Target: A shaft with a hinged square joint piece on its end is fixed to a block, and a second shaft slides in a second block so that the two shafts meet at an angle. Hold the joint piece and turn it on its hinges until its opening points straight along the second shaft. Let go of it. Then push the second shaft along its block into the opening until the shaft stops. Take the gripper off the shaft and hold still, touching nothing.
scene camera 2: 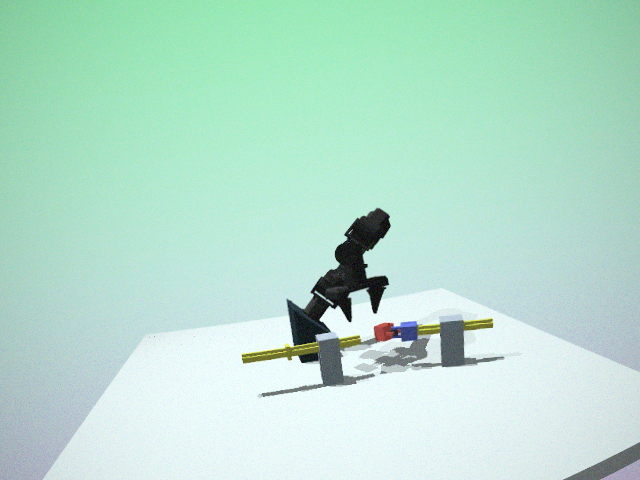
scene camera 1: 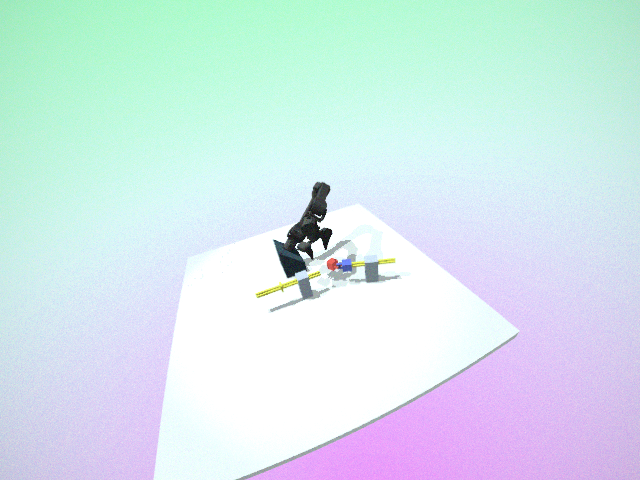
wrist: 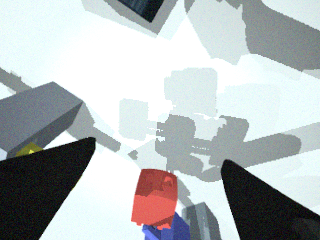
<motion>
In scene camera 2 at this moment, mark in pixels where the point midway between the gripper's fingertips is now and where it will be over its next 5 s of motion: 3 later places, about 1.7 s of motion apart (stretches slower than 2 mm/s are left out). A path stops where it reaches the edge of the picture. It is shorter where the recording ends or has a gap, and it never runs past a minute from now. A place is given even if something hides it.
The gripper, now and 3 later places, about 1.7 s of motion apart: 362,317; 384,342; 380,347; 378,350
</motion>
